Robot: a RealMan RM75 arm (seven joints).
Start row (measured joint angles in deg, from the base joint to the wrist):
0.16 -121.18 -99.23 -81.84 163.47 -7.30 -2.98
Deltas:
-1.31 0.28 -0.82 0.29 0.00 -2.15 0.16
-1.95 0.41 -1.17 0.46 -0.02 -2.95 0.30
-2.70 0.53 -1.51 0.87 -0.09 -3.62 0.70
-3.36 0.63 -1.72 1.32 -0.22 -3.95 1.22
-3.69 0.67 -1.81 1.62 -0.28 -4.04 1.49
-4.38 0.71 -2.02 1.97 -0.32 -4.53 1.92
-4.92 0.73 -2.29 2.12 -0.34 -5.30 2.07
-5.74 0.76 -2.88 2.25 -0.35 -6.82 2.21
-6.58 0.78 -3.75 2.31 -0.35 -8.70 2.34
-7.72 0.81 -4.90 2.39 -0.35 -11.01 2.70
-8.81 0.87 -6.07 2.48 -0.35 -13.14 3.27
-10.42 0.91 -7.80 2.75 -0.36 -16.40 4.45
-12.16 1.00 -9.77 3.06 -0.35 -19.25 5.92
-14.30 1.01 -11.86 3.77 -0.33 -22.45 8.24
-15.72 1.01 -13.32 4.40 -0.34 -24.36 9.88
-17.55 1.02 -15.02 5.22 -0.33 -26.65 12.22
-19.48 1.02 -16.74 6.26 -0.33 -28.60 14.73
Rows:
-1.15 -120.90 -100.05 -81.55 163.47 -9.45 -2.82
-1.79 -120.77 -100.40 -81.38 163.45 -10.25 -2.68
-2.54 -120.65 -100.74 -80.97 163.38 -10.92 -2.28
-3.20 -120.55 -100.95 -80.52 163.25 -11.25 -1.76
-3.53 -120.51 -101.04 -80.22 163.19 -11.34 -1.49
-4.22 -120.47 -101.25 -79.87 163.15 -11.83 -1.06
-4.76 -120.45 -101.52 -79.72 163.13 -12.60 -0.91
-5.58 -120.42 -102.11 -79.59 163.12 -14.12 -0.77
-6.42 -120.40 -102.98 -79.53 163.12 -16.00 -0.64
-7.56 -120.37 -104.13 -79.45 163.12 -18.31 -0.28
-8.65 -120.31 -105.30 -79.36 163.12 -20.44 0.29
-10.26 -120.27 -107.03 -79.09 163.11 -23.70 1.47
-12.00 -120.18 -109.00 -78.78 163.12 -26.55 2.94
-14.14 -120.17 -111.09 -78.07 163.14 -29.75 5.26
-15.56 -120.17 -112.55 -77.44 163.13 -31.66 6.90
-17.39 -120.16 -114.25 -76.62 163.14 -33.95 9.24
-19.32 -120.16 -115.97 -75.58 163.14 -35.90 11.75

